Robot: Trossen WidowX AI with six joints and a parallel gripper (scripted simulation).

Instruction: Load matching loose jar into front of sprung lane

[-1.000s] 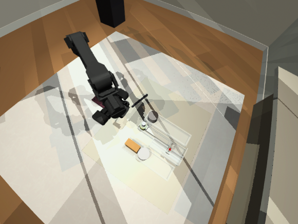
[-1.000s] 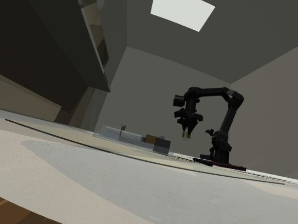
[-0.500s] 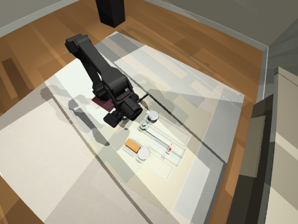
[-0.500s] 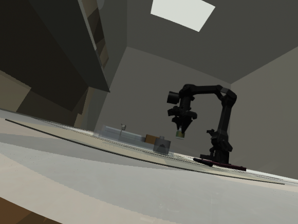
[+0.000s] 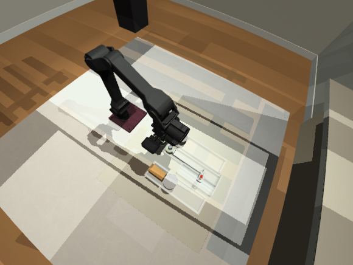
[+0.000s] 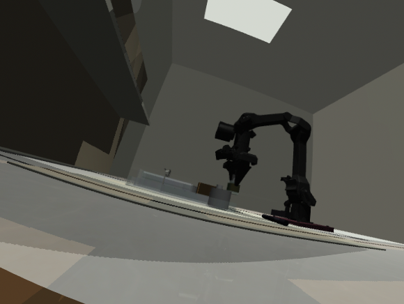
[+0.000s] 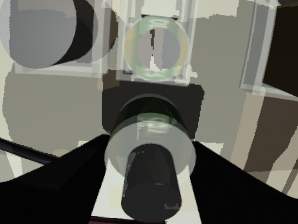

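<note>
My gripper tip is now 13 cm to the left of the brown box, 6 cm short of it and 4 cm above it. From my gripper tip the other things lie so: red mark 23 cm ahead, 5 cm to the right, 1 cm below.
</note>
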